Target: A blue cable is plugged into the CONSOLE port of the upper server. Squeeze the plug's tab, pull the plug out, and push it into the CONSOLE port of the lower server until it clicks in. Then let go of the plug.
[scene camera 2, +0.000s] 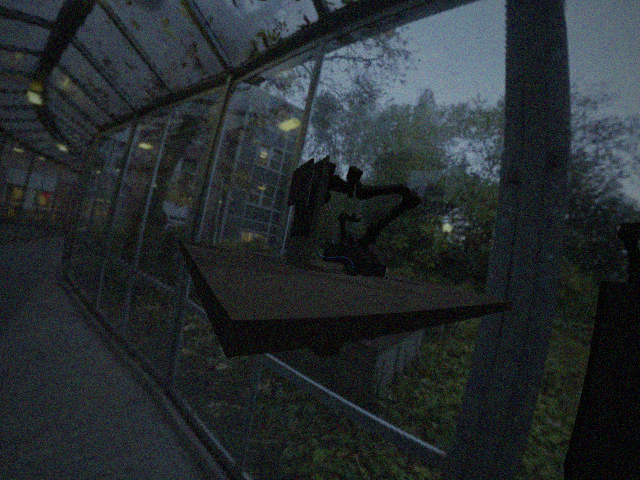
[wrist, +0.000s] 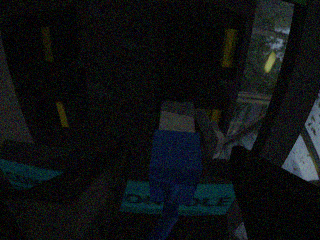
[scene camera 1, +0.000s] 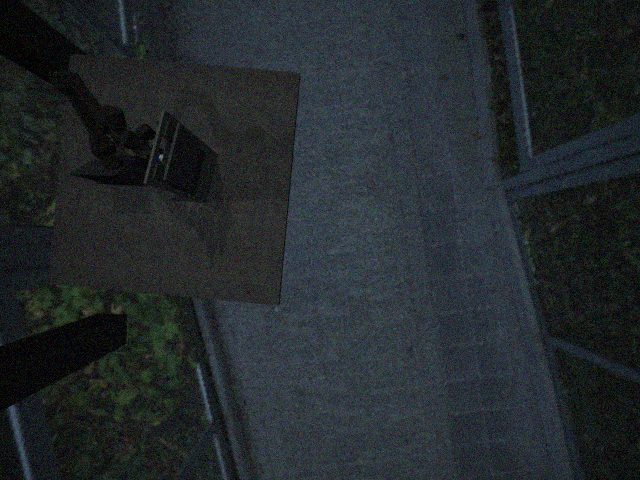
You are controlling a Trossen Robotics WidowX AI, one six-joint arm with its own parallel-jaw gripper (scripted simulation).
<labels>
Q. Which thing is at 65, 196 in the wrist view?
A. The gripper.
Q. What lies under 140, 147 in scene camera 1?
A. The gripper.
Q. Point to a blue plug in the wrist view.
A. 175, 159
</labels>
